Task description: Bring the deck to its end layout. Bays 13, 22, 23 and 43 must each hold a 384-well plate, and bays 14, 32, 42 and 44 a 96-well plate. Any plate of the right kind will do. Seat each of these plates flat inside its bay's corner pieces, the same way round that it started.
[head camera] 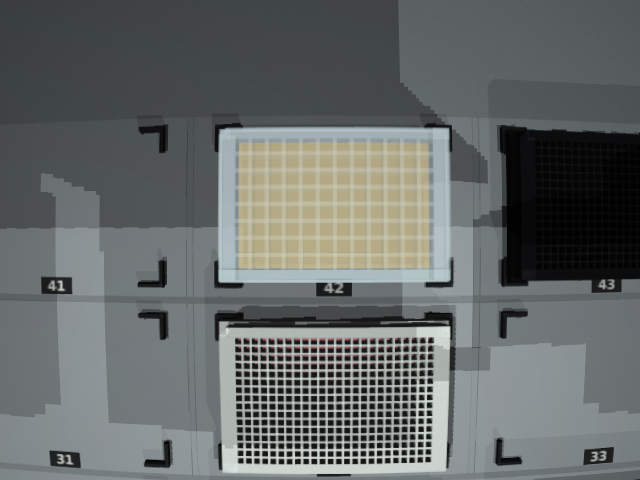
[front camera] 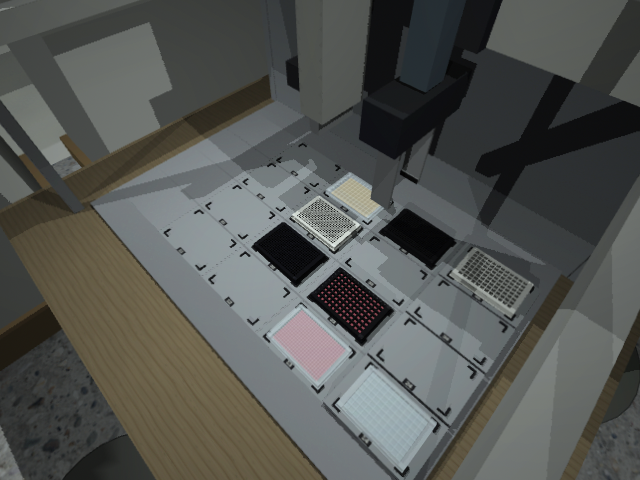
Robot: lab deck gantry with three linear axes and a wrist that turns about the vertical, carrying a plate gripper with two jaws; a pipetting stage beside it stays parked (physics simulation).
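Seen in the pictures: gripper, fingertip midpoint: (front camera: 395,190); robot's base at its link origin: (front camera: 165,233).
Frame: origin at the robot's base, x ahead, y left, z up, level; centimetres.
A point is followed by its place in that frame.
Note:
My gripper (front camera: 397,192) @[x 35.0, y 30.0, z 16.0 cm] hangs above the deck near bay 42, jaws apart and empty; its jaws do not show in the head view. A yellow-filled 96-well plate (front camera: 355,195) @[x 22.7, y 35.5, z 1.4 cm] (head camera: 333,204) @[x 22.7, y 36.4, z 1.4 cm] is in bay 42. A white 384-well plate (front camera: 325,222) @[x 23.2, y 25.1, z 1.4 cm] (head camera: 333,400) @[x 22.7, y 25.8, z 1.2 cm] is in bay 32. A black 384-well plate (front camera: 418,236) @[x 39.6, y 35.8, z 1.4 cm] (head camera: 584,206) @[x 36.9, y 36.3, z 1.2 cm] is in bay 43, another black plate (front camera: 291,252) @[x 23.7, y 14.8, z 1.4 cm] in bay 22. A black 96-well plate with red wells (front camera: 351,303) @[x 39.6, y 14.9, z 1.0 cm] is in bay 23. A pink 384-well plate (front camera: 310,345) @[x 39.8, y 4.1, z 1.2 cm] is in bay 13, a pale clear plate (front camera: 385,413) @[x 55.6, y 4.1, z 2.9 cm] in bay 14, a white 96-well plate (front camera: 493,280) @[x 55.9, y 36.3, z 2.5 cm] in bay 44.
Bays 12, 24, 33, 34 and 41 hold no plate. The parked pipetting stage (front camera: 330,62) stands behind the deck, left of the gripper in the front view. A wooden rim (front camera: 155,356) @[x 21.5, y -15.6, z -1.0 cm] runs along the deck's near edge.

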